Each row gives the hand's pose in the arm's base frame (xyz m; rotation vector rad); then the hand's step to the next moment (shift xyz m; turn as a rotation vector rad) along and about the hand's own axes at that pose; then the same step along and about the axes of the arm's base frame.
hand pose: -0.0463 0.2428 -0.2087 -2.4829 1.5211 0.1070
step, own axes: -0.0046 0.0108 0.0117 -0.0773 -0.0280 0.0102
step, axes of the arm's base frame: -0.0110 0.0020 -0.0122 -0.0101 0.0818 0.0083
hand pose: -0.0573 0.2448 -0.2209 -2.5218 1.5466 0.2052
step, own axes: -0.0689 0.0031 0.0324 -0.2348 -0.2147 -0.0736
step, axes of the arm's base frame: -0.0346 0.0656 -0.0175 0.0876 0.2831 0.1373
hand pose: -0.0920 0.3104 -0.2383 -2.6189 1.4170 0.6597
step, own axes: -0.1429 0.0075 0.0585 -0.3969 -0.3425 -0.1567
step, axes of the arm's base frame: -0.0933 0.1230 0.0072 0.1421 0.4579 0.2637
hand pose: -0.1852 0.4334 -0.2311 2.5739 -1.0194 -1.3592
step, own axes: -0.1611 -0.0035 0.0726 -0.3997 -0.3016 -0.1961
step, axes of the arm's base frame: -0.1163 0.1133 0.0699 0.1492 0.4180 0.3036
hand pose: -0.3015 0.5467 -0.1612 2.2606 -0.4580 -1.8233
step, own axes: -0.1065 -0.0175 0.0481 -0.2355 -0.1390 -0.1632
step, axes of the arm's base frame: -0.0652 0.0566 0.0807 0.1300 0.2085 0.2026
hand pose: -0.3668 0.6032 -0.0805 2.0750 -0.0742 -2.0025
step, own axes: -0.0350 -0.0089 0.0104 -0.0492 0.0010 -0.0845
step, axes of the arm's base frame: -0.0133 0.0145 0.0320 0.0812 0.0220 0.0498
